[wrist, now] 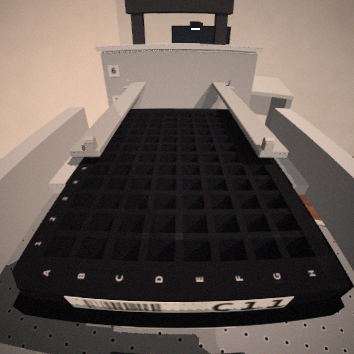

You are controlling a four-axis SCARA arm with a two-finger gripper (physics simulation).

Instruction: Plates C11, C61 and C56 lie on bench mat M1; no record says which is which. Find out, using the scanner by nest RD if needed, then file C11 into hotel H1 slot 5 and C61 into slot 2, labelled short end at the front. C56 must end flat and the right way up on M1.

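Places are measured from the arm's base along level axes (x ahead, y left, z up), in millimetres.
Pixels of known places: gripper, fingertip midpoint: [178,123].
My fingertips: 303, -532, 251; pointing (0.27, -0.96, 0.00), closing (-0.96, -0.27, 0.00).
Note:
Behind a point stands the place of what it marks, as x, y, z.
Plate C11 [180,270] {281, -456, 247} is black, flat and upright, with its barcode label, reading C11, on the short end facing the camera. My gripper [178,123] {303, -532, 251} is shut on its two long sides, with one finger at the left and one at the right. The far part of the plate is between the side ledges of the hotel [180,75] {327, -625, 260}. A left ledge [112,122] {332, -515, 254} and a right ledge [247,122] {268, -535, 254} pass above the plate's edges, and a number 6 tag [113,71] {387, -608, 264} shows on the back panel above them. Whether the plate touches a support below is hidden. C61 and C56 do not show.
A dark frame [180,6] {330, -633, 316} rises behind the hotel top, with a dark box [182,36] bearing a small white light. A pale stand [272,90] is at the back right. A brown patch [311,207] shows beyond the right finger. The perforated deck [150,342] {319, -474, 13} is below the near end.

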